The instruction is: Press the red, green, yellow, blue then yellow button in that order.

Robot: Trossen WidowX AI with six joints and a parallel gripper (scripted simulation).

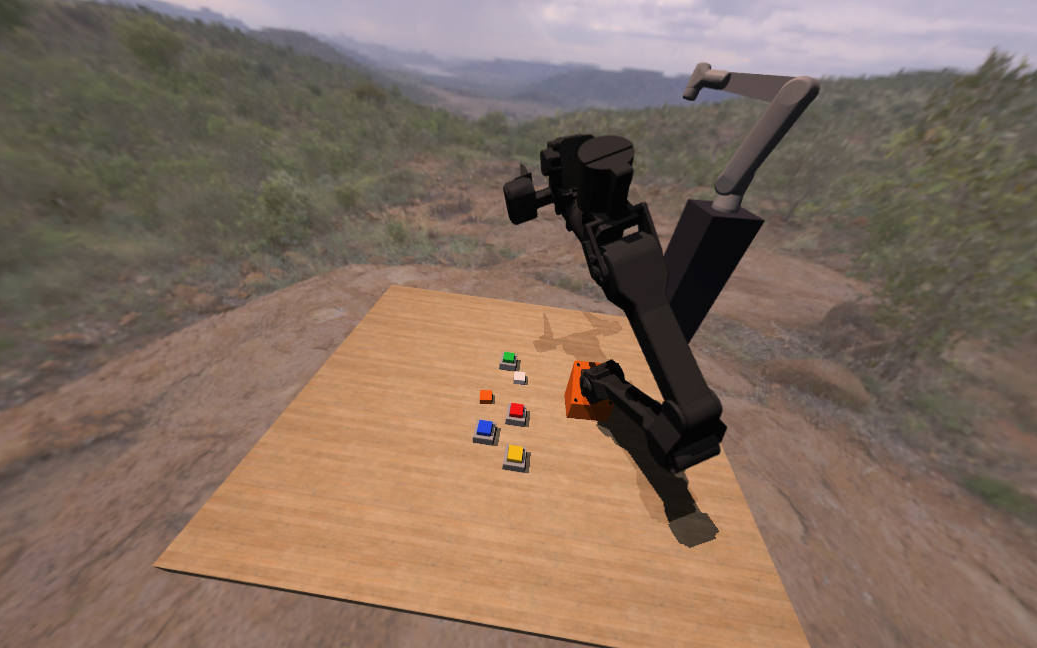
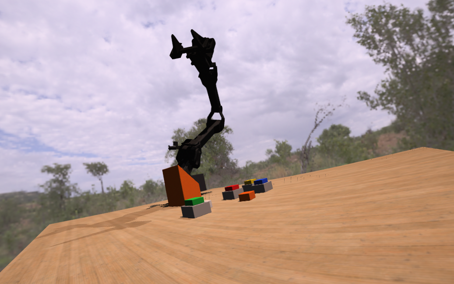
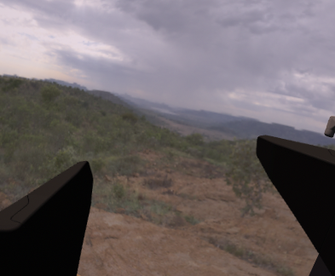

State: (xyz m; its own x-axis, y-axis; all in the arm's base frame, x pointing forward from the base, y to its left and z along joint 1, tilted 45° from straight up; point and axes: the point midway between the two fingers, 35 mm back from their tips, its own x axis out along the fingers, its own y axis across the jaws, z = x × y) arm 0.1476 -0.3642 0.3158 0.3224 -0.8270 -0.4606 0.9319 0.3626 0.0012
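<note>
The red button is 11 cm to the left of my gripper tip and 55 cm below it. Also, from my gripper tip: green button 2 cm ahead, 8 cm to the right, 55 cm below; pale block 1 cm behind, 2 cm to the right, 57 cm below; blue button 8 cm ahead, 16 cm to the left, 55 cm below.
</note>
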